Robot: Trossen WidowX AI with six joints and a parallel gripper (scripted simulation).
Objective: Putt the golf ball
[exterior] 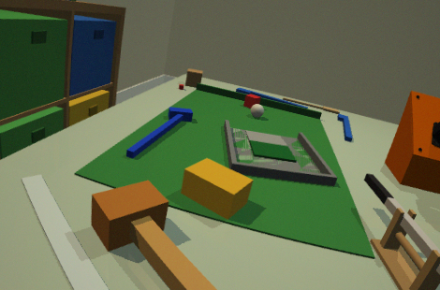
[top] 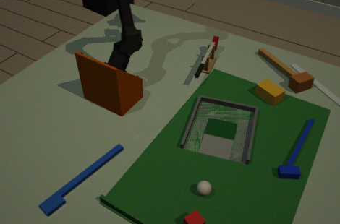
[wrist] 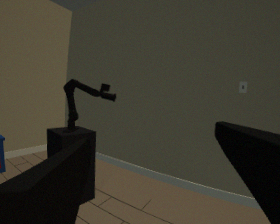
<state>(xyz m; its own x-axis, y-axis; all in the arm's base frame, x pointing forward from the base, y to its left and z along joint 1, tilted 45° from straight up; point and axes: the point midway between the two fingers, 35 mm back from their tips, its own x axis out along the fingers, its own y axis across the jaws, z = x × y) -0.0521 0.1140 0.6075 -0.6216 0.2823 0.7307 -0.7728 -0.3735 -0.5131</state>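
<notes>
Now: gripper tip 420 mm above the red putter, 270 mm short of it and 170 mm to the left of it. The rest, counted from my gripper tip: grey frame: 510 mm ahead, 470 mm below, 420 mm to the right; then wooden stand: 450 mm below, 270 mm ahead, 160 mm to the right; then yellow block: 570 mm ahead, 460 mm below, 180 mm to the right.
</notes>
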